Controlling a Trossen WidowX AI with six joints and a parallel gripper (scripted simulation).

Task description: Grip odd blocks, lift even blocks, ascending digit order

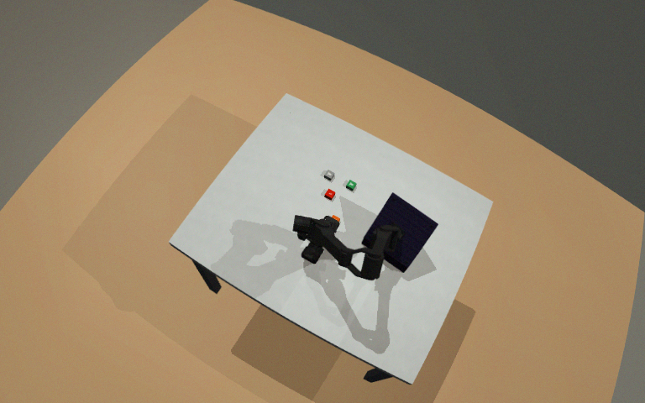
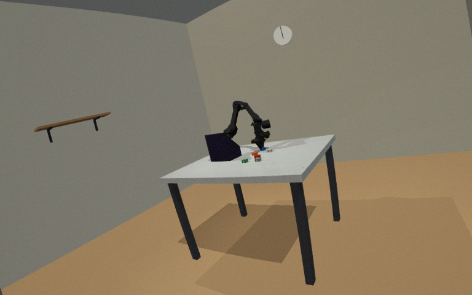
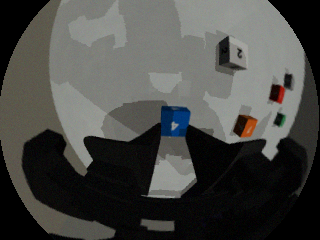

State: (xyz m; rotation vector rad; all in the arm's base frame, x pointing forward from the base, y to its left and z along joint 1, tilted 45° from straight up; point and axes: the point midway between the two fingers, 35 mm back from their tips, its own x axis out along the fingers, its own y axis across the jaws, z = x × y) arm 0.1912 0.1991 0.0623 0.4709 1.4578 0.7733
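Now: the blue block 1 cm ahead of my gripper tip. The rest, counted from my gripper tip: red block: 21 cm to the right, 11 cm ahead; then white block: 11 cm ahead, 5 cm to the right; then orange block: 13 cm to the right, 3 cm ahead.
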